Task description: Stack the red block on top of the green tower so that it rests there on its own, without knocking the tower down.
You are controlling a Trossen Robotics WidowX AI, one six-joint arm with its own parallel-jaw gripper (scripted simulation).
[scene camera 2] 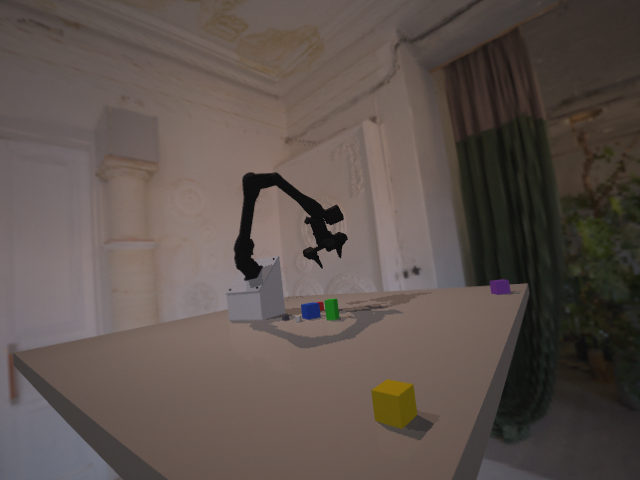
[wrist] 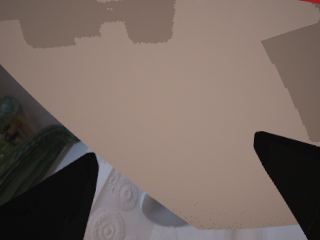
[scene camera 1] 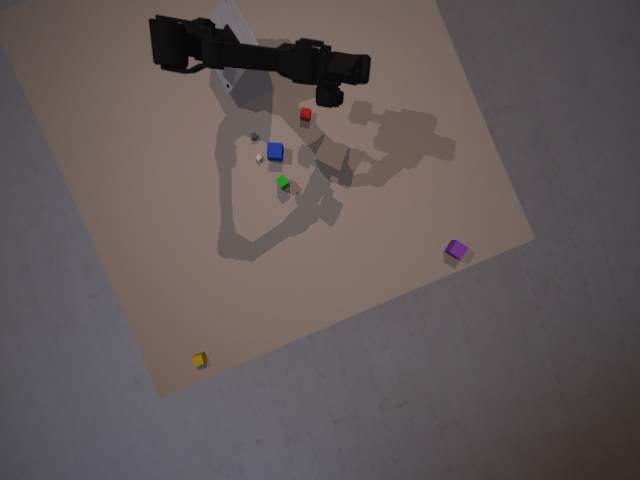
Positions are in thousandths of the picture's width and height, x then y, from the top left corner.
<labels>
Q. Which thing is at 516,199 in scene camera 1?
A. The gripper.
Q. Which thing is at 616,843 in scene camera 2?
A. A yellow block.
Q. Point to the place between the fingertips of the gripper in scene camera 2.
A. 518,547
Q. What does the gripper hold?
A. Nothing.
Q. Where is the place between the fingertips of the gripper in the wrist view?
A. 555,627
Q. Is the gripper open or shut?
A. Open.
</labels>
